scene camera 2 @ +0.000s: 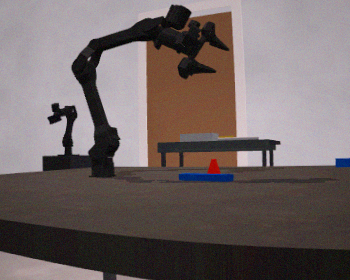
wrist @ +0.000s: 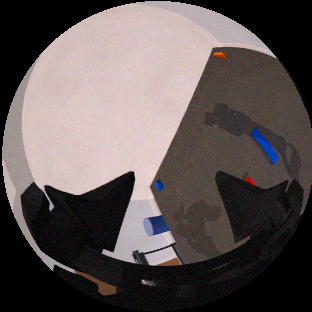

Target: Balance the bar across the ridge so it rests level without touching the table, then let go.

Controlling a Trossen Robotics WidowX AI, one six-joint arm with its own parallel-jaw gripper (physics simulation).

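Pixels of known places: gripper, fingertip midpoint: [scene camera 2: 222,60] [wrist: 177,175]; arm's base at its link origin: [scene camera 2: 102,176].
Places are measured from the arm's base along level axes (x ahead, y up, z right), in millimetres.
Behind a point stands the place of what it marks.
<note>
The blue bar [scene camera 2: 200,177] @(x 352, y 9, z 76 mm) [wrist: 265,146] @(x 354, y 16, z 58 mm) lies flat on the table [scene camera 2: 150,210] @(x 433, y 0, z 515 mm) [wrist: 200,150] @(x 613, y 0, z -127 mm). The red ridge [scene camera 2: 214,167] @(x 345, y 26, z -73 mm) [wrist: 249,180] @(x 341, y 13, z -71 mm) shows behind the bar in the scene view; in the wrist view it is apart from the bar and partly hidden by a finger. My gripper [scene camera 2: 222,60] @(x 382, y 339, z -62 mm) [wrist: 177,175] @(x 382, y 339, z -62 mm) is wide open and empty, high above the table and the bar.
A small blue block [wrist: 159,185] @(x 720, y 24, z -483 mm) lies near the table's edge, and an orange block [wrist: 219,55] @(x 727, y 22, z 483 mm) lies near another edge. A blue object [scene camera 2: 343,162] @(x 736, y 18, z -484 mm) shows at the far right. A blue cylinder [wrist: 156,225] is beyond the table. A dark bench [scene camera 2: 220,146] stands behind.
</note>
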